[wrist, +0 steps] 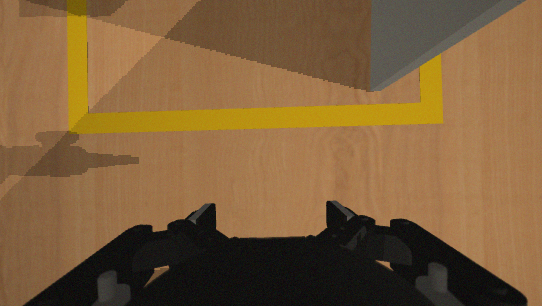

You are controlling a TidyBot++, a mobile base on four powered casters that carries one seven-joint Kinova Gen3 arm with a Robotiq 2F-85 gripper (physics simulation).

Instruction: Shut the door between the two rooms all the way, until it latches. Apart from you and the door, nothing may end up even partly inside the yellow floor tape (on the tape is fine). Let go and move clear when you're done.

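Places are measured from the arm's base along level axes (x right, y back, z down), in centimetres.
Pixels of known places: gripper, fingertip midpoint: (271, 214).
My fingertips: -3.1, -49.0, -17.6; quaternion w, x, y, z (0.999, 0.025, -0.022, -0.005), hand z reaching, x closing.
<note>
Behind a point stands the place of what it marks, as x, y, z.
The door (425, 30) @[30.5, -80.9, 12.2] shows at the upper right of the wrist view as a grey slab seen from above. Its lower corner is over the area inside the yellow floor tape (260, 118) @[-8.7, -66.9, 39.6], and its edge slants up to the right across the tape's right side. The door's handle and latch do not show. My gripper (271, 214) @[-3.1, -49.0, -17.6] is open and points down toward the wooden floor. Nothing is between its fingers. In the view it is below the front strip of tape, apart from the door.
The wooden floor (280, 170) @[-1.6, -47.9, 39.7] lies below the gripper and around the tape. Dark shadows fall across the taped area and the left side; one at the left has a gripper-like outline. The top of the taped area is cut off by the view's edge.
</note>
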